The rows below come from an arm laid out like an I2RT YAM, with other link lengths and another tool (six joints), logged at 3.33 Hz.
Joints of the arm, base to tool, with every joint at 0 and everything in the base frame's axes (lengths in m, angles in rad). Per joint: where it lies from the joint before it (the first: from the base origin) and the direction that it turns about. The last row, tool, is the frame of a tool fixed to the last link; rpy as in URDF.
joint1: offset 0 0 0.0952 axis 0 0 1
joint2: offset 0.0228 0.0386 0.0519 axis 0 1 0
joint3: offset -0.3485 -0.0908 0 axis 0 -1 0
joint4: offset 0.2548 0.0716 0.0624 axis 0 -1 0
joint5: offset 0.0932 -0.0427 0.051 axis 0 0 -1
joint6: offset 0.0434 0 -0.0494 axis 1 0 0
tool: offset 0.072 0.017 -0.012 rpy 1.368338 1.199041 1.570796
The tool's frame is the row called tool.
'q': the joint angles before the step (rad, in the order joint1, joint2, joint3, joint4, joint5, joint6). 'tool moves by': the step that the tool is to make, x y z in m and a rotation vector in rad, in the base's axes. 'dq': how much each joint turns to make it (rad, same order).
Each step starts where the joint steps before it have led.
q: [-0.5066 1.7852 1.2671 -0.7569 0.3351 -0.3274]
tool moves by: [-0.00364 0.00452 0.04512 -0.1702 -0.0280 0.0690]
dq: [0.0429 -0.1105 -0.0036 0.0280 0.1192 -0.0793]
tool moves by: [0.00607 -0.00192 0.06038 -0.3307 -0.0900 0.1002]
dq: [0.0626 -0.1412 -0.0721 0.2632 0.1960 -0.2098]
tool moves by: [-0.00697 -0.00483 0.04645 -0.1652 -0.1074 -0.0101]
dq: [0.0051 -0.0876 -0.0284 0.1663 0.0825 -0.0975]
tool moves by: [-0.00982 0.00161 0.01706 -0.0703 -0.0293 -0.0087]
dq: [0.0052 -0.0489 -0.0309 0.0726 0.0394 -0.0535]
